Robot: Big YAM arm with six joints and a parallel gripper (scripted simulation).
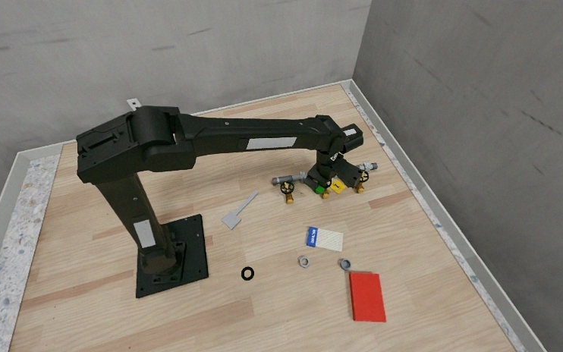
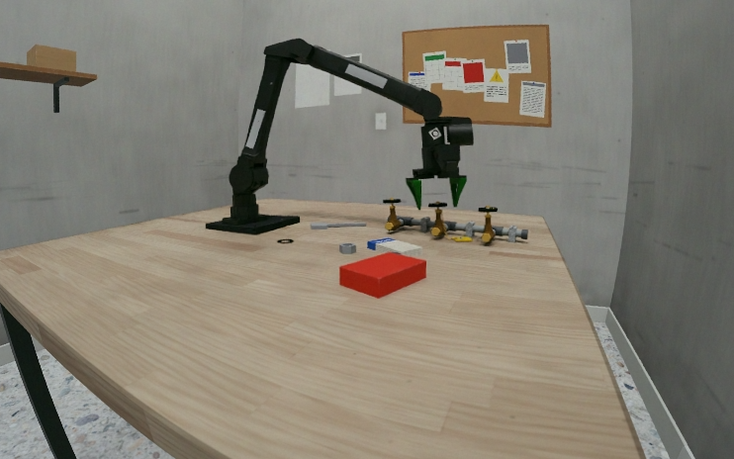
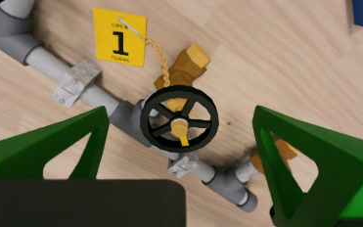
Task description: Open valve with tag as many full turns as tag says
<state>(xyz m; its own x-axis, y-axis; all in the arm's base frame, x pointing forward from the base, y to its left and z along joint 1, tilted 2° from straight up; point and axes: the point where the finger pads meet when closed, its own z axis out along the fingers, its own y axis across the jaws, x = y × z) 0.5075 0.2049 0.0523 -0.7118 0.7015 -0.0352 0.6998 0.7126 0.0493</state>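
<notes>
My hand is 70 mm short of the yellow tag, 10 mm to the right of it and 80 mm above it. Round my hand: grey scraper (300 mm behind, 50 mm to the right, 80 mm below); then white card (20 mm behind, 170 mm to the right, 80 mm below); then red block (70 mm ahead, 340 mm to the right, 70 mm below).
</notes>
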